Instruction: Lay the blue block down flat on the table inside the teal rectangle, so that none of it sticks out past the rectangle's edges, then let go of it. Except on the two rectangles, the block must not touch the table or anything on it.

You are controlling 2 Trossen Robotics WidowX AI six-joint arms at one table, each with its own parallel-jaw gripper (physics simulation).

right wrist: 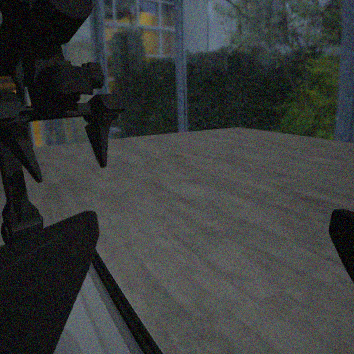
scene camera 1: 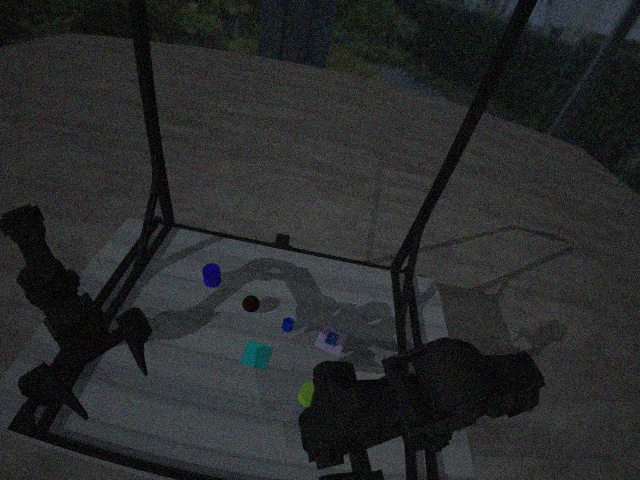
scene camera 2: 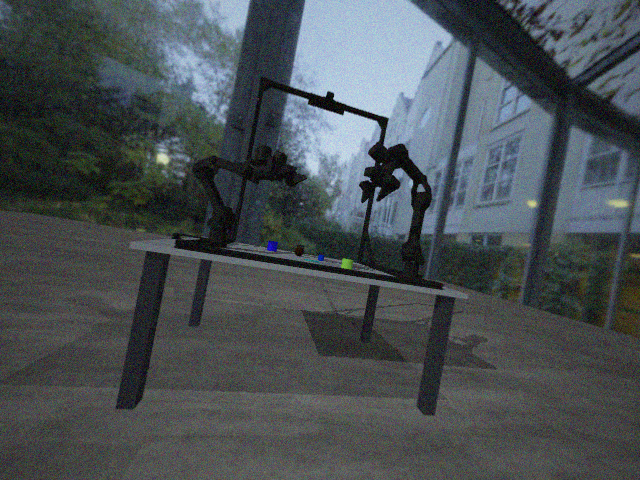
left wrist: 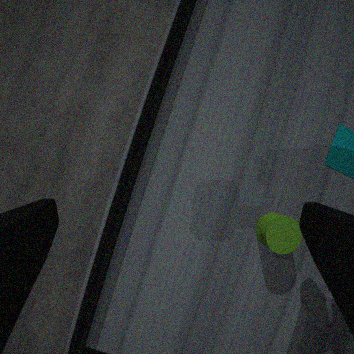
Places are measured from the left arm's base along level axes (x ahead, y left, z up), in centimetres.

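Pixels of known places: left gripper, fingertip midpoint: (right wrist: 73, 173) (scene camera 2: 369, 201) (left wrist: 181, 212); right gripper, fingertip midpoint: (right wrist: 214, 222) (scene camera 1: 117, 395) (scene camera 2: 302, 173); left arm's base, link origin: (scene camera 1: 417, 436) (scene camera 2: 409, 276); right arm's base, link origin: (scene camera 2: 216, 241).
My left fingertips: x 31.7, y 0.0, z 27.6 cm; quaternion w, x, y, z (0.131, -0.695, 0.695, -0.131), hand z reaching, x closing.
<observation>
Ahead of a thing's pixels: the offset from my left fingertips to its top centre. "spot": to the spot under its first point.
The small blue block {dx -16.0, dy -30.8, dz -27.6 cm} (scene camera 1: 331, 338) rests on the lilac rectangle {spot: dx -13.2, dy -30.1, dz -29.4 cm} (scene camera 1: 322, 343) in scene camera 1; whether it stands or lies is too small to tell. It is not distinguishable in scene camera 2. The teal rectangle {spot: dx +5.9, dy -28.5, dz -29.4 cm} (scene camera 1: 256, 354) (scene camera 2: 312, 261) (left wrist: 343, 156) lies to the left of it in scene camera 1, with nothing on it, partly shaded. My left gripper (scene camera 2: 372, 199) (left wrist: 181, 212) (right wrist: 73, 173) is open and empty, high above the table; its fingers are hidden in scene camera 1. My right gripper (scene camera 1: 116, 395) (scene camera 2: 299, 180) (right wrist: 214, 222) is open and empty, raised at the left.
A lime cylinder {dx -6.2, dy -15.3, dz -25.1 cm} (scene camera 1: 305, 394) (scene camera 2: 347, 263) (left wrist: 280, 233) stands beside the left arm in scene camera 1. A small blue cylinder {dx -3.7, dy -36.3, dz -26.4 cm} (scene camera 1: 287, 324) stands between the rectangles, farther back. A dark ball {dx +6.7, dy -43.6, dz -24.5 cm} (scene camera 1: 250, 303) (scene camera 2: 299, 250) and a larger blue cylinder {dx +18.5, dy -54.6, dz -24.1 cm} (scene camera 1: 211, 274) (scene camera 2: 272, 245) are farther left. Black frame posts rise around the table.
</observation>
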